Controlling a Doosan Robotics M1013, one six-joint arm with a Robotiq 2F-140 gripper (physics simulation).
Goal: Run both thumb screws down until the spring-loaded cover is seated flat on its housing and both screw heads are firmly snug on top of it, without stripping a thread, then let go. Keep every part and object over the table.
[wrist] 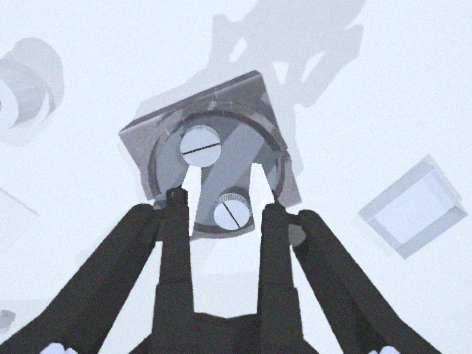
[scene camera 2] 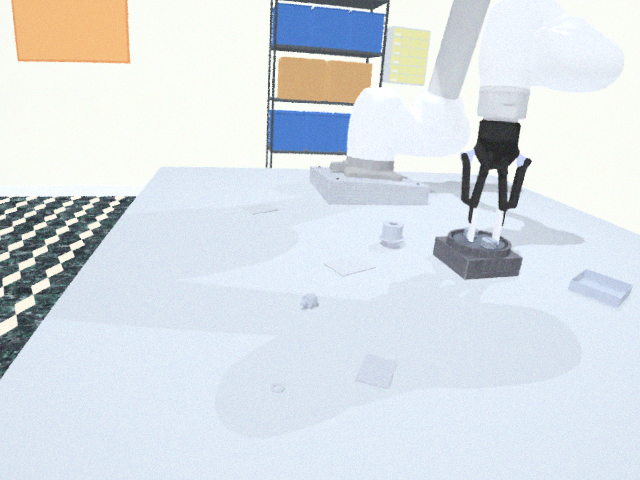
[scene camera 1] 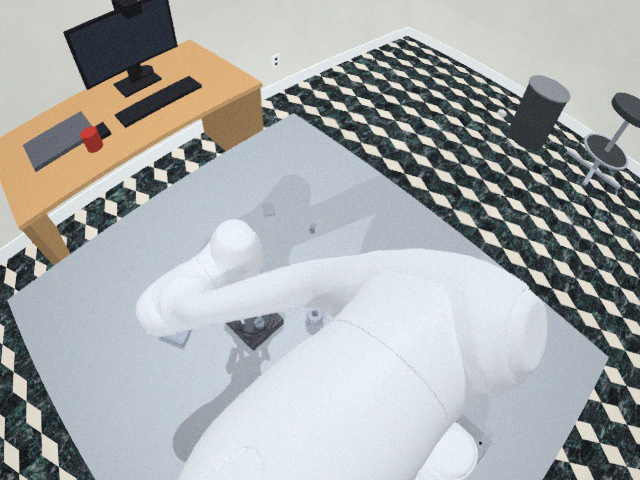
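Seen in the pictures: gripper, between the fingertips: (wrist: pixel 225 177) (scene camera 2: pixel 482 240); arm's base, origin of its link: (scene camera 2: pixel 368 175).
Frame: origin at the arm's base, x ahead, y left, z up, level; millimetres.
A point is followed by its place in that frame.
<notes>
The dark square housing (scene camera 1: pixel 254 338) {x 526, y 148, z -14 mm} (scene camera 2: pixel 467 267) {x 654, y 68, z -29 mm} (wrist: pixel 265 92) {x 524, y 169, z -14 mm} stands on the table. The round grey cover (wrist: pixel 240 145) {x 559, y 142, z -2 mm} lies inside its raised rim; whether it is seated flat I cannot tell. One slotted screw head (wrist: pixel 200 154) {x 555, y 111, z 12 mm} is at the upper left of the cover in the wrist view; the other screw head (wrist: pixel 231 216) {x 614, y 123, z 12 mm} is at its lower edge, with a dark shadow beside it. My gripper (scene camera 2: pixel 483 241) {x 584, y 124, z -1 mm} (wrist: pixel 225 177) {x 584, y 124, z -1 mm} is open, partly narrowed and empty, pointing down over the cover. In the wrist view its pale fingertips appear either side of the lower screw. The arm hides the gripper in scene camera 1.
A pale stepped cylinder (scene camera 1: pixel 314 319) {x 473, y -23, z -4 mm} (scene camera 2: pixel 392 236) {x 508, y -40, z -26 mm} (wrist: pixel 30 92) {x 487, y -13, z -23 mm} stands beside the housing. A shallow tray (scene camera 2: pixel 594 294) {x 727, y 290, z -45 mm} (wrist: pixel 432 234) {x 734, y 352, z -40 mm} lies on its other side. A thin plate (scene camera 2: pixel 349 267) {x 617, y -145, z -51 mm}, a small knobbed part (scene camera 1: pixel 312 227) {x 755, y -225, z -36 mm} (scene camera 2: pixel 309 301) {x 769, y -229, z -40 mm} and a square tile (scene camera 1: pixel 268 209) {x 917, y -152, z -51 mm} (scene camera 2: pixel 376 370) {x 919, y -154, z -51 mm} also lie on the table.
</notes>
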